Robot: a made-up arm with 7 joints.
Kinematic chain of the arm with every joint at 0, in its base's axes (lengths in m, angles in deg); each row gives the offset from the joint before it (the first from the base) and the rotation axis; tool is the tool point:
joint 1: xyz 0.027 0.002 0.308 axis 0 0.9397 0.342
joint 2: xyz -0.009 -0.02 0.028 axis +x
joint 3: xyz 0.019 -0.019 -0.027 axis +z
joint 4: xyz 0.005 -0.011 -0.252 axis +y
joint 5: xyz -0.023 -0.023 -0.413 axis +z
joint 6: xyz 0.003 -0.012 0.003 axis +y
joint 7: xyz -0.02 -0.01 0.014 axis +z
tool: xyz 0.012 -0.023 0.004
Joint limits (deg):
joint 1: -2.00..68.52
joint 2: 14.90..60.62
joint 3: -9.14..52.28
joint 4: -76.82..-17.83
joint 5: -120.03..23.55
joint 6: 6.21..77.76
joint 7: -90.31..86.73
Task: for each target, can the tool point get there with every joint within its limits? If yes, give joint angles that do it. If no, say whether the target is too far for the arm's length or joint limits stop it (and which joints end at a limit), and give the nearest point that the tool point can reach.
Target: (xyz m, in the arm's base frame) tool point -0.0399 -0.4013 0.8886
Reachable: no: joint limits stop it (at a limit: joint 1, joint 2, joint 3, joint 4, joint 5, joint 6) | nearest point 0.3096 0.4048 0.3675 | short by 1.022 m
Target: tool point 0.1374 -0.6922 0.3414
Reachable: no: joint limits stop it (at a limit: joint 1, joint 2, joint 3, joint 4, joint 5, joint 6) | nearest point 0.4071 -0.0744 -0.0345 | short by 0.772 m
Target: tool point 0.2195 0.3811 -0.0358
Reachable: yes | joints 21.76 37.04 35.96 -67.55 3.84 52.08 -19.39
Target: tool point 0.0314 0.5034 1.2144
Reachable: no: too far | nearest point 0.2565 0.4685 0.3974 | short by 0.848 m
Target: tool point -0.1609 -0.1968 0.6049
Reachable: no: joint limits stop it (at a limit: joint 1, joint 2, joint 3, joint 4, joint 7) | nearest point -0.5077 -0.0312 -0.0024 | short by 0.719 m
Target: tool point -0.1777 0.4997 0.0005
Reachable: yes | joints 43.95 53.53 15.76 -33.26 -105.41 18.19 -73.83
